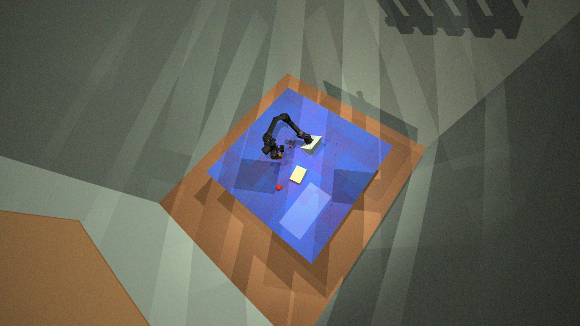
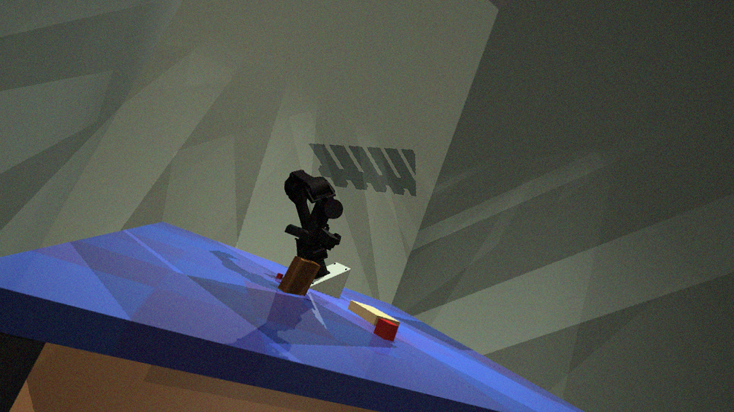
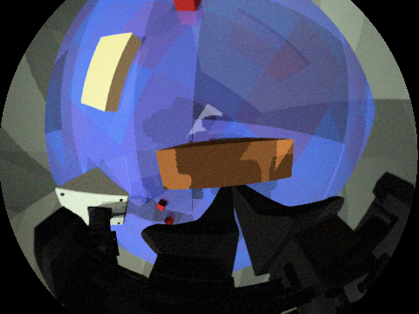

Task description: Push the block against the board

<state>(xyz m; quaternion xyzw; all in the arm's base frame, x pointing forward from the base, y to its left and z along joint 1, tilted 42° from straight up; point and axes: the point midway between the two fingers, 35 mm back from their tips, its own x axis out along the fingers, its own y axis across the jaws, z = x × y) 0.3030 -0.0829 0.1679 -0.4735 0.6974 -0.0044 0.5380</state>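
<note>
Now: gripper tip 10 mm short of the square block, 10 mm to the right of it and 30 mm above it. From my gripper tip the other things lie so: board 20 mm ahead, 290 mm to the left, 70 mm below; then small red cube 220 mm ahead, 230 mm to the left, 60 mm below.
</note>
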